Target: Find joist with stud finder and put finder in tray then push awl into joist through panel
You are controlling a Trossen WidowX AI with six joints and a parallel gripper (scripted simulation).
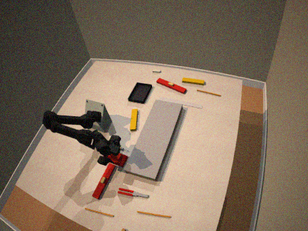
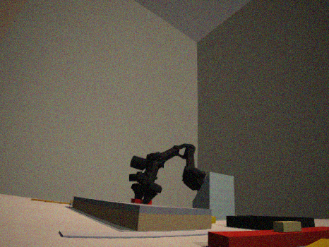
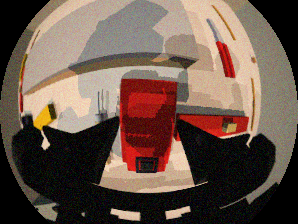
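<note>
Now: the stud finder 2 cm behind my gripper tip and 2 cm above it. Also, from my gripper tip: black tray 6 cm behind, 52 cm to the left, 1 cm below; then awl 1 cm behind, 8 cm to the left, 2 cm below.
</note>
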